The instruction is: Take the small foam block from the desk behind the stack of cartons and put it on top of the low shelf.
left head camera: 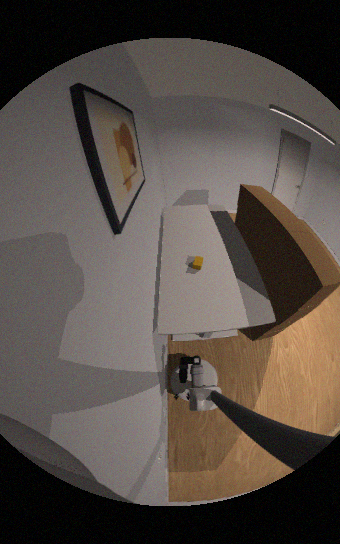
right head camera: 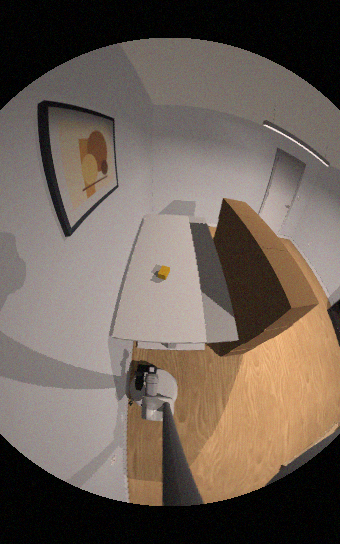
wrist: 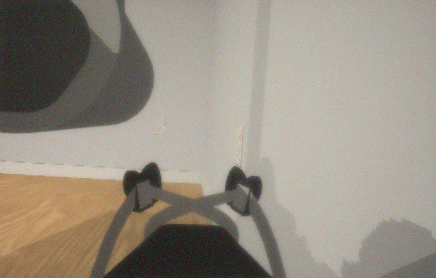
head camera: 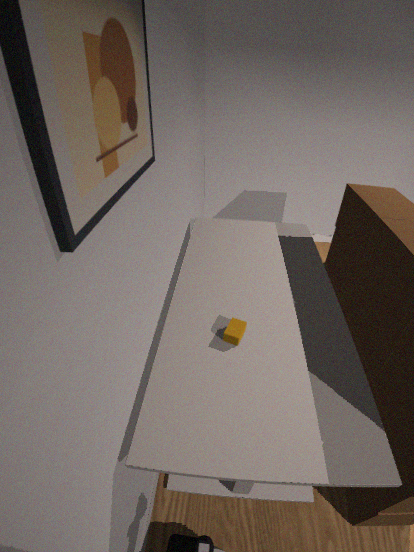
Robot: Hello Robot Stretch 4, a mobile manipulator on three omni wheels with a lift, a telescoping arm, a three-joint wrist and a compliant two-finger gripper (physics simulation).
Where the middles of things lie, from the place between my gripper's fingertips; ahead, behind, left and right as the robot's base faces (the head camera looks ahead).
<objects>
Right now the framed picture (head camera: 82,92) is 114 cm above my hand, 85 cm ahead of it and 16 cm to the left of it.
</objects>
